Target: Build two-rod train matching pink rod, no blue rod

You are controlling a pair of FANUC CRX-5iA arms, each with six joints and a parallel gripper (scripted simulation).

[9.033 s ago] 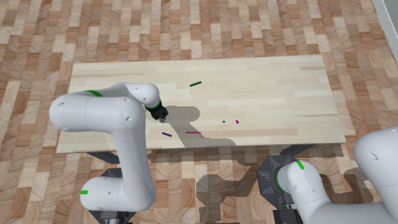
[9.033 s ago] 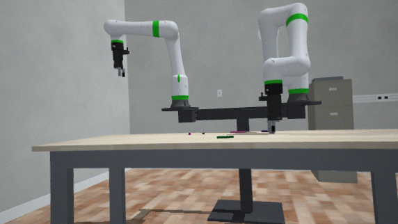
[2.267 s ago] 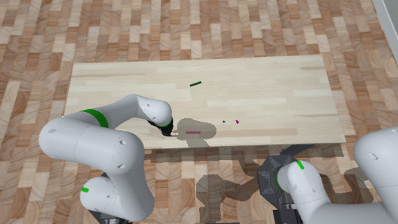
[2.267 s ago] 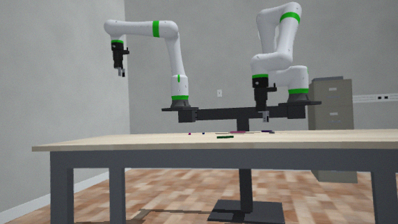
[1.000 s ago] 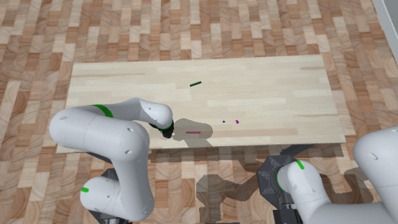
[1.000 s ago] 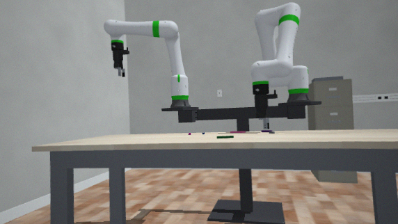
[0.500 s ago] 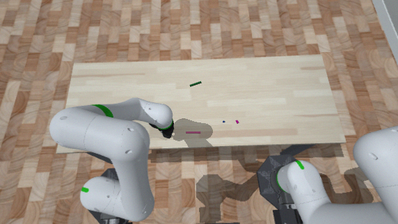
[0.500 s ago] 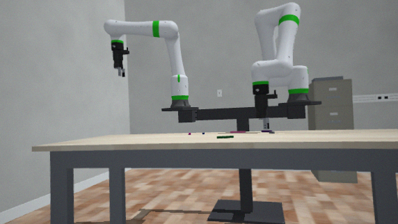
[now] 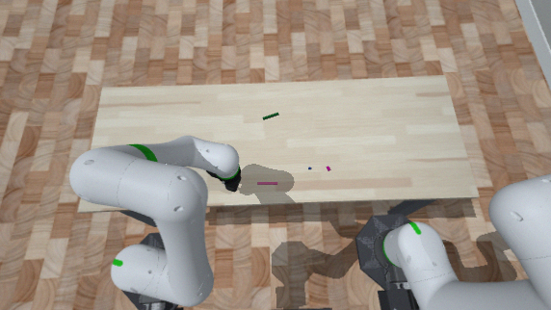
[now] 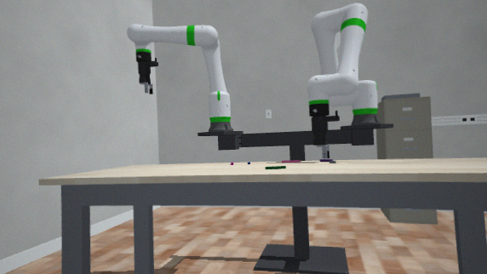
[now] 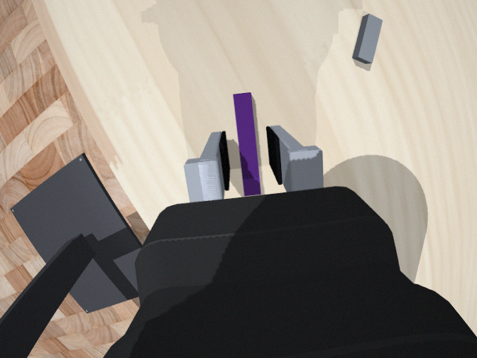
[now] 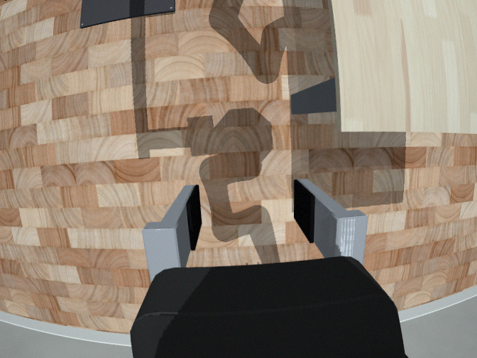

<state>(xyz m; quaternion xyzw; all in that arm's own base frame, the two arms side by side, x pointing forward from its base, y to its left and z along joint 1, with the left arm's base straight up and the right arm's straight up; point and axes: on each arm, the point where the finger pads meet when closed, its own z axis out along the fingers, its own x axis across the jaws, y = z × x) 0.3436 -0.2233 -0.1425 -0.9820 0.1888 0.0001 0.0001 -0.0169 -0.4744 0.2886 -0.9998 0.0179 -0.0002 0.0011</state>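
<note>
Right now my left hand is 30 mm above the purple rod. From my left hand the other things lie so: pink rod: 170 mm to the right, 30 mm below; grey rod: 100 mm ahead, 20 mm to the left, 30 mm below; blue rod: 60 mm ahead, 370 mm to the right, 30 mm below.
</note>
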